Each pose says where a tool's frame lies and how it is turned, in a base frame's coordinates. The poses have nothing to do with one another.
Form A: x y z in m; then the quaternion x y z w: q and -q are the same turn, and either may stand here.
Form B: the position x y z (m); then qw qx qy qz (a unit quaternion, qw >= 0). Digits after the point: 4 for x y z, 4 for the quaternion.
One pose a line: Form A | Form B
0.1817 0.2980 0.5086 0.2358 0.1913 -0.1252 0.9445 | 0.1817 0.2980 0.5086 0.9445 0.2358 0.1913 -0.1252
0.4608 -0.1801 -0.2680 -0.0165 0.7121 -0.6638 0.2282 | 0.4608 -0.1801 -0.2680 0.2282 -0.0165 0.7121 -0.6638
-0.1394 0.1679 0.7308 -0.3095 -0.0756 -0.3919 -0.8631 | -0.1394 0.1679 0.7308 0.8631 0.3095 0.0756 0.3919
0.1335 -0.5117 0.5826 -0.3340 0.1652 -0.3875 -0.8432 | 0.1335 -0.5117 0.5826 0.8432 0.3340 -0.1652 0.3875
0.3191 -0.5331 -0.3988 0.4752 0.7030 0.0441 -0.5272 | 0.3191 -0.5331 -0.3988 0.5272 -0.4752 -0.7030 -0.0441
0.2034 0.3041 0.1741 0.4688 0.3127 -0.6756 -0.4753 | 0.2034 0.3041 0.1741 0.4753 -0.4688 -0.3127 0.6756
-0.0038 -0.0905 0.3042 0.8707 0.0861 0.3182 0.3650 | -0.0038 -0.0905 0.3042 0.3650 0.8707 0.0861 0.3182
